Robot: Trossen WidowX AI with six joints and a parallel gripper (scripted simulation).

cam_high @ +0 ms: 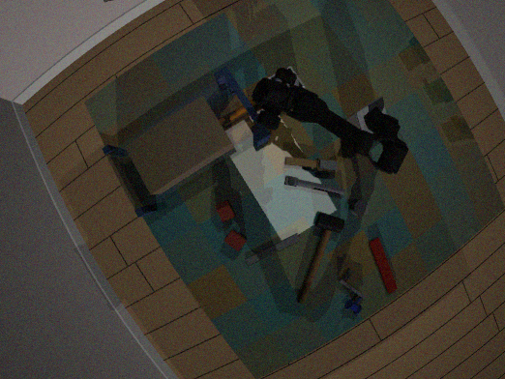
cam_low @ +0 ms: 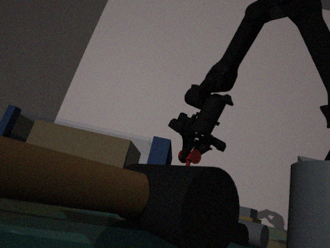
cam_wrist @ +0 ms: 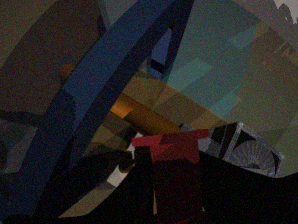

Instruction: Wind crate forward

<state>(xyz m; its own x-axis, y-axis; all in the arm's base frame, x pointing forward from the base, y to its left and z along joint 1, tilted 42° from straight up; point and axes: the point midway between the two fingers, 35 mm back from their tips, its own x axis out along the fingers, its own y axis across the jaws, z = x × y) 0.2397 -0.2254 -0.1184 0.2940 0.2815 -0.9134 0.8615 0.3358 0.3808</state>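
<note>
My gripper tip is now 40 mm past the red-knobbed crank and 30 mm above it. The rest, counted from my gripper tip: grey winch (120 mm behind, 100 mm below, 20 mm to the right); red knob (10 mm to the left, 10 mm behind); blue steel frame (50 mm ahead, 30 mm to the right, 30 mm below).
</note>
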